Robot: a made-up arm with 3 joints. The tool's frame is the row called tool.
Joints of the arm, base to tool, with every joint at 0 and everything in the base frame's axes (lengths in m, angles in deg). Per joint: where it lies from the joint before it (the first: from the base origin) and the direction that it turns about. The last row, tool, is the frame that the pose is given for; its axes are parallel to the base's.
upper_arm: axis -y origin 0 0 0.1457
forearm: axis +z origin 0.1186 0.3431 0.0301
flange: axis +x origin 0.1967 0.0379 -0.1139
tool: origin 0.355 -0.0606 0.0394
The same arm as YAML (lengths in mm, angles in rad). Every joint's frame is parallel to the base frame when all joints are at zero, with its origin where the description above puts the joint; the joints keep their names.
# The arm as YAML. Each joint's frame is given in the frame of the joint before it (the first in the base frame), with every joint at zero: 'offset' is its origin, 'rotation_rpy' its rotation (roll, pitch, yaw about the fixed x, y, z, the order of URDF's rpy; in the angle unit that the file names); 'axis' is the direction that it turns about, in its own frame. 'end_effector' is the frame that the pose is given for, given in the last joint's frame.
length_unit: mm
angle_unit: rad
chain:
  - id: upper_arm
    offset: [0.0, 0.0, 145.7]
    rotation_rpy: [0.0, 0.0, 0.0]
    axis: [0.0, -1.0, 0.0]
  - id: forearm
    offset: [118.6, 343.1, 30.1]
    rotation_rpy: [0.0, 0.0, 0.0]
    axis: [0.0, 0.0, 1.0]
  - id: flange
    offset: [196.7, 37.9, -113.9]
    rotation_rpy: [0.0, 0.0, 0.0]
    axis: [1.0, 0.0, 0.0]
end_effector:
  offset: [355.0, -60.6, 39.4]
  rotation_rpy: [0.0, 0.0, 0.0]

